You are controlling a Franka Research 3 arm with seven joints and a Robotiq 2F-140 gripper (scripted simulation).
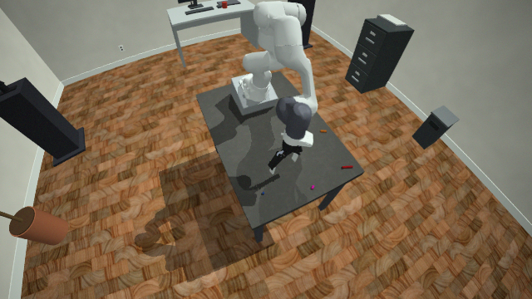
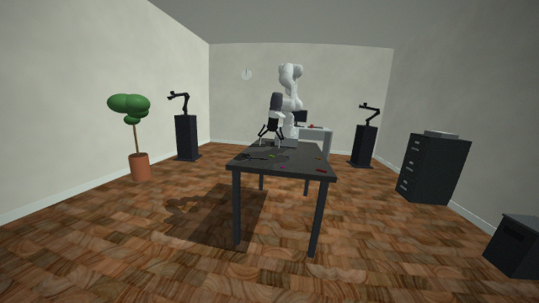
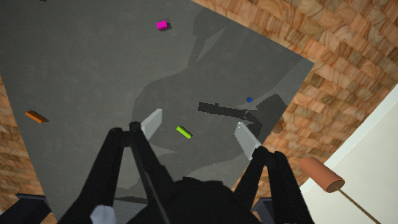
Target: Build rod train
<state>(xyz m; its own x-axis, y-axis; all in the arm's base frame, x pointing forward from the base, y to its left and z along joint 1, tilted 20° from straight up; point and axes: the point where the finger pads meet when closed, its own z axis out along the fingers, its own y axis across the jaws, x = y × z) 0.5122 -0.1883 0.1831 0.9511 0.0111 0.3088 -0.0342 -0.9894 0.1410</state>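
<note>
The lime rod lies 110 mm below my hand, 90 mm behind it and 20 mm to the left of it. Round my hand: magenta rod (160 mm ahead, 110 mm below, 100 mm to the left); orange rod (440 mm to the left, 110 mm below, 100 mm behind); red rod (370 mm to the left, 190 mm ahead, 110 mm below).
</note>
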